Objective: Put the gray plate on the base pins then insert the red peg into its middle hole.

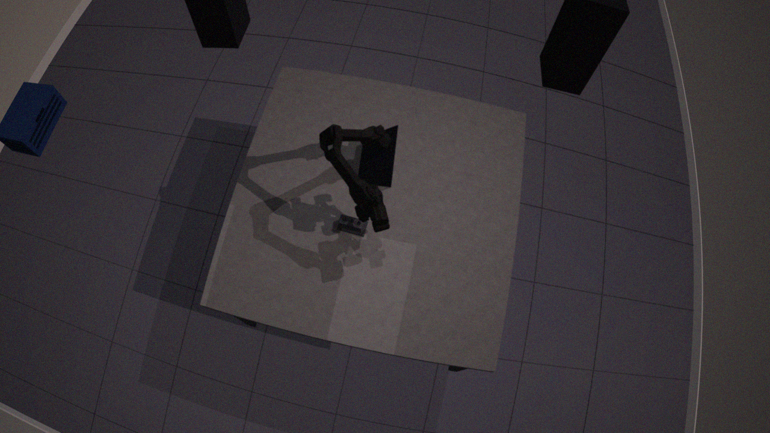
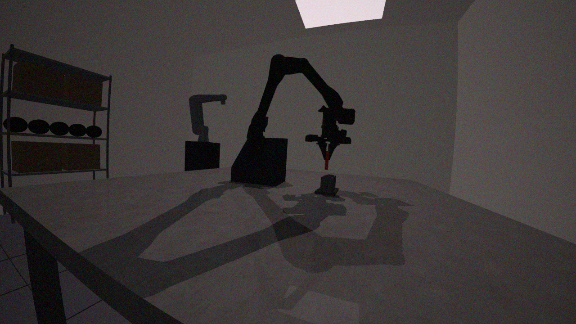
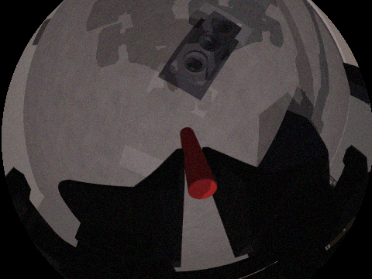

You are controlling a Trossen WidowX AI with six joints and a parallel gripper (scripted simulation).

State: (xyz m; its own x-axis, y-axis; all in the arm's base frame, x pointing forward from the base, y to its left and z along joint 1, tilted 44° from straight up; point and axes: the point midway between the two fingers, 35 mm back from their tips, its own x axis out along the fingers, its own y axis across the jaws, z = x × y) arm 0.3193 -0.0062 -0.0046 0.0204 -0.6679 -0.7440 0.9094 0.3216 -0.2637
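Right now my gripper tip is 20 mm short of the gray plate, 100 mm to the left of it and 70 mm above it. Also, from my gripper tip: dark base: 10 mm ahead, 100 mm to the right, 110 mm below; red peg: right at my gripper tip.
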